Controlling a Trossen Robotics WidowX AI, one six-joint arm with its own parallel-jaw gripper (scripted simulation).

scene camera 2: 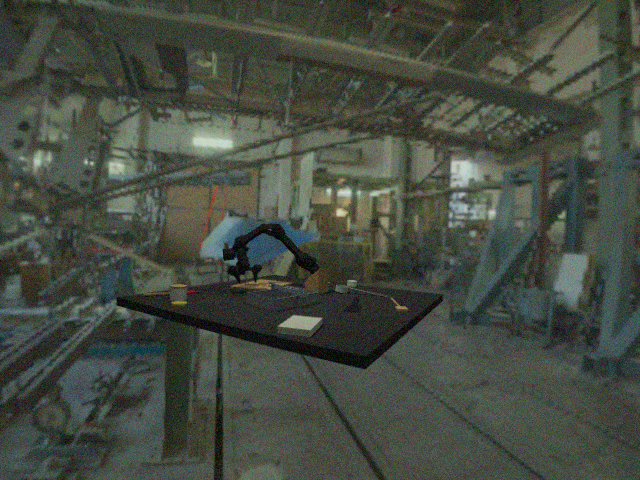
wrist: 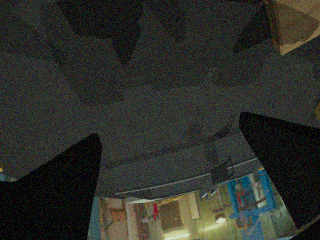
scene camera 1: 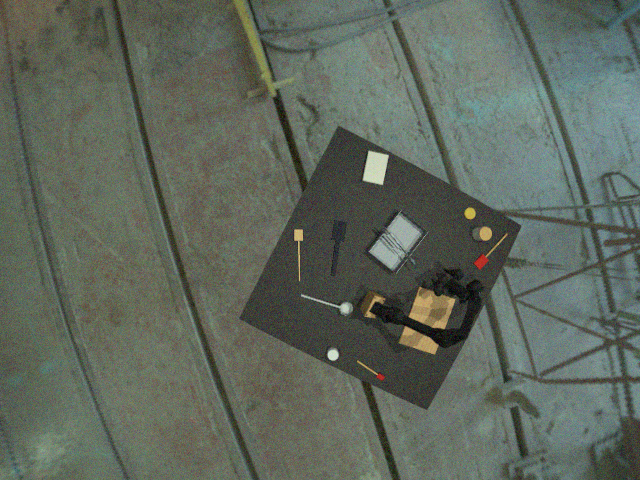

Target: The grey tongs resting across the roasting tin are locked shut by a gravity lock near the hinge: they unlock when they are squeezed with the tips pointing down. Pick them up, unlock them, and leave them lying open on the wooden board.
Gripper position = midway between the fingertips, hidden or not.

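Observation:
My gripper (wrist: 172, 130): open, empty, holding nothing. Cream block (scene camera 2: 295, 325), visible. Wooden board (scene camera 1: 428, 308), visible.

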